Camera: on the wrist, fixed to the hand. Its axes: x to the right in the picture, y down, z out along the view.
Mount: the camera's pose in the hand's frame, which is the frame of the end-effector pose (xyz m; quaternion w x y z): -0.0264 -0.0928 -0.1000 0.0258 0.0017 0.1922 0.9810
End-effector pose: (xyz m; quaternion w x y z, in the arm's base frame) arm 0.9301 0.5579 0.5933 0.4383 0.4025 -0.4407 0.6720
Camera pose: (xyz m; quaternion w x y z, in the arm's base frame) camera 1.0099 0.6673 0.5623 0.5639 0.5504 0.3209 -0.5255
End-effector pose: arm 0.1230 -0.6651 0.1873 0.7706 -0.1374 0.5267 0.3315
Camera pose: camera 0.1058 -0.7998 0.1576 0.4063 -0.4507 -0.2971 -0.7372
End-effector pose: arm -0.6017 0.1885 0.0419 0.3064 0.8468 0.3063 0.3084
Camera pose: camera -0.7197 0.2608 0.0296 0.3550 -0.2636 0.7635 -0.4708
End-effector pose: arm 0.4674 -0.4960 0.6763 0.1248 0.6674 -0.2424 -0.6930
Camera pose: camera 0.5820 -0.4208 0.6533 0.7285 -0.0872 -0.6382 0.2332
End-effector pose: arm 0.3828 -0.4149 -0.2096 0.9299 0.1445 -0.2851 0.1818
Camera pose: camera 0.4492 -0.4672 -0.3199 0.0998 0.3093 -0.0299 -0.9452
